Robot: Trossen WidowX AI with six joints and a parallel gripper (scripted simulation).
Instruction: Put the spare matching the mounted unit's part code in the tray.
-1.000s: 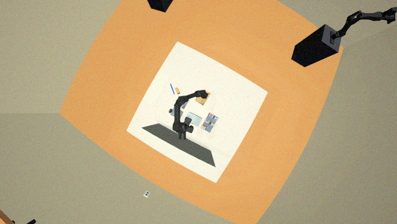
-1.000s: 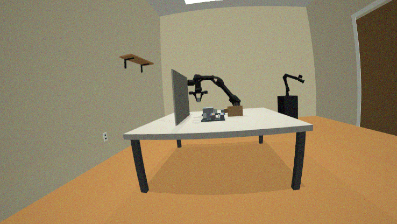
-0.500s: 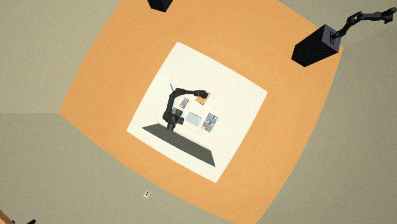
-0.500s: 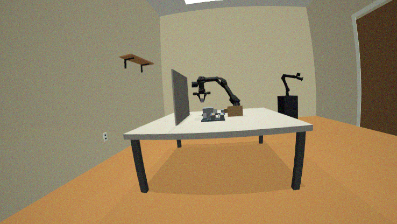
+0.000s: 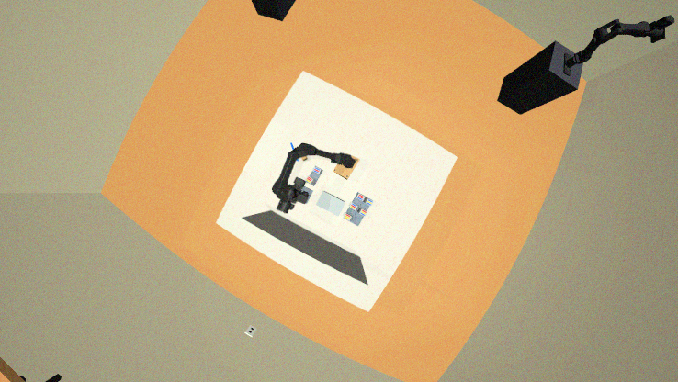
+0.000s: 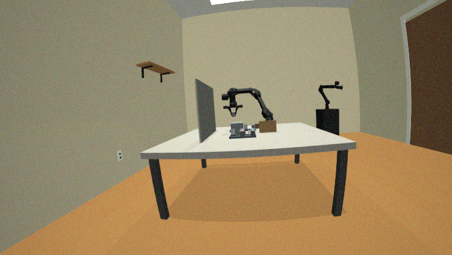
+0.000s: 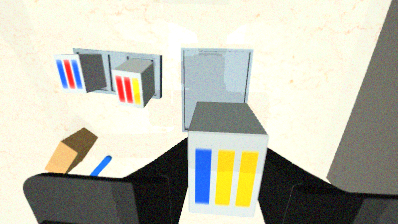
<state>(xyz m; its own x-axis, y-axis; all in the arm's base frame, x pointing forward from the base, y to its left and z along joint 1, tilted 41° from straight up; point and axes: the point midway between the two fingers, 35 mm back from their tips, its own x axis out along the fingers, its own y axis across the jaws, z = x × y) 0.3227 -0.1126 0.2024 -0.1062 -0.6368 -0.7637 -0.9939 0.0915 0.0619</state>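
The pale blue-grey tray lies 150 mm below my gripper tip. The rest, counted from my gripper tip: brown box: 240 mm behind, 100 mm to the right, 120 mm below; tall grey panel: 220 mm ahead, 200 mm to the left, 80 mm above; grey spare block: 20 mm above.
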